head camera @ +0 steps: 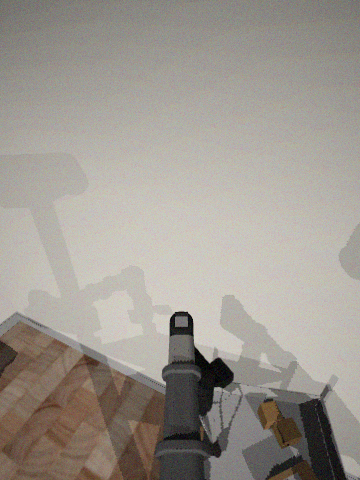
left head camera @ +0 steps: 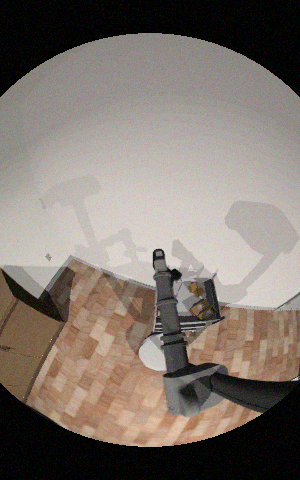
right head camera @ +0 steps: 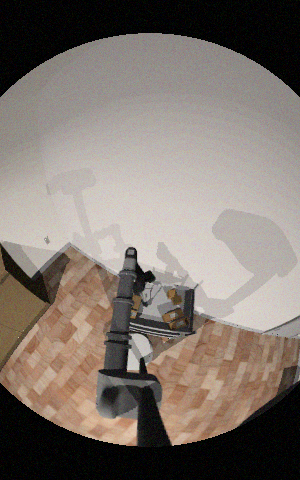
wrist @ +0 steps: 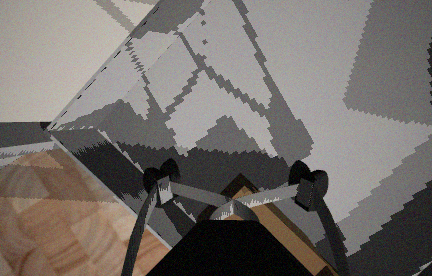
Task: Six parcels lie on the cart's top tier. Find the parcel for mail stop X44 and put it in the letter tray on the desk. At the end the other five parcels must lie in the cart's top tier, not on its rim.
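Places are measured from the robot's base along level axes (x right, y back, z down), in metres.
Pixels of known places: gripper, fingertip midpoint: (head camera: 201,431) (right head camera: 140,297) (wrist: 233,175); robot's base, link origin: (left head camera: 159,350) (right head camera: 132,350).
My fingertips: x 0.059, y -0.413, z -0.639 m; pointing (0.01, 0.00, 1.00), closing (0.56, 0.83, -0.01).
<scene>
Ahead of a thing's pixels: the offset from my fingertips to its top centre. "spot": to the spot under its first point.
The cart's top tier (head camera: 318,430) (left head camera: 215,300) (right head camera: 189,306) (wrist: 325,120) is a grey tray with raised sides. Two small tan parcels {dx +0.213, dy -0.033, dz -0.052 m} (head camera: 268,414) {dx +0.250, dy +0.013, dz -0.046 m} (head camera: 288,432) touch each other near its far right corner. A larger parcel {spot: dx +0.246, dy +0.105, dz -0.048 m} (head camera: 300,470) shows at the lower edge of the head view. Another parcel {dx -0.032, dy +0.044, dz -0.046 m} (right head camera: 135,306) is partly behind the arm. In the wrist view, a tan parcel (wrist: 281,227) lies below the gripper, largely hidden by its palm. My gripper (wrist: 233,175) is open, with its fingertips apart over the tier near a side wall. No mail stop label is legible. The letter tray does not show.
The grey arm (head camera: 182,410) (left head camera: 167,310) (right head camera: 120,320) reaches over the cart's left side. The cart stands close to the pale wall. A brown piece of furniture (left head camera: 27,332) (right head camera: 17,312) is at far left. A white round object (left head camera: 151,352) is near the cart's front.
</scene>
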